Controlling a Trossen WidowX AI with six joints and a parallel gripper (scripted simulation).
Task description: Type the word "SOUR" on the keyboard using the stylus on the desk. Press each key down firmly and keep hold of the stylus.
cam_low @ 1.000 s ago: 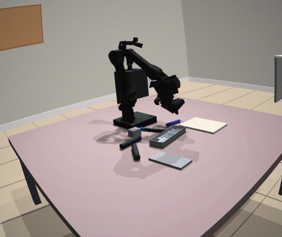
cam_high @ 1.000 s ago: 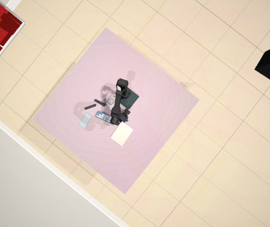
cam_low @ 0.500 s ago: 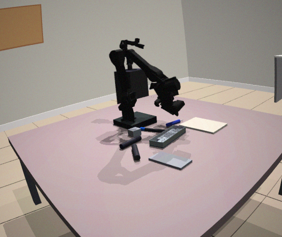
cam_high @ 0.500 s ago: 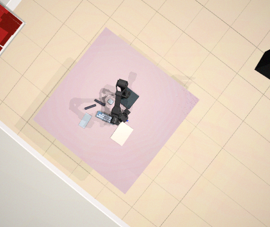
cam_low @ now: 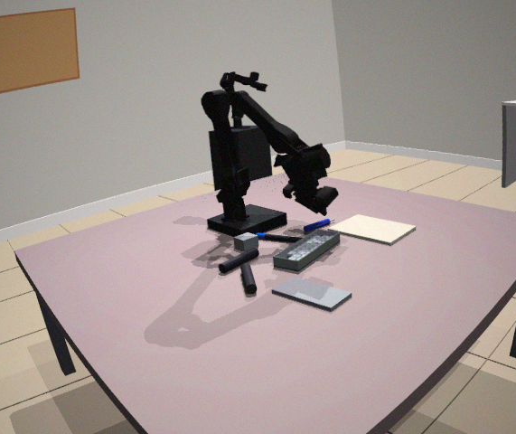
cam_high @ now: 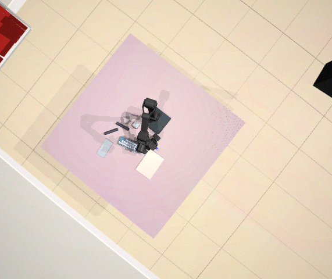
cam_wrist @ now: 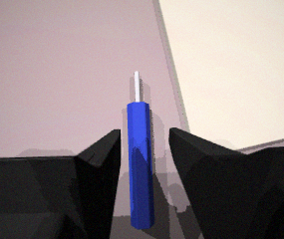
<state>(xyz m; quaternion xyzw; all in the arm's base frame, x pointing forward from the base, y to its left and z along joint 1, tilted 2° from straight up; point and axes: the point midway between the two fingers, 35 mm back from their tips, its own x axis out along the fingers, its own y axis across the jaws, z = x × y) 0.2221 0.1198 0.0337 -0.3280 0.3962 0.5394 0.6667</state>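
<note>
My gripper tip is 10 mm to the right of the blue stylus and 30 mm above it. From my gripper tip the other things lie so: cream pad (150 mm ahead, 40 mm to the left, 30 mm below); then dark pen (60 mm behind, 160 mm to the right, 30 mm below); then small grey cube (80 mm behind, 240 mm to the right, 20 mm below).
</note>
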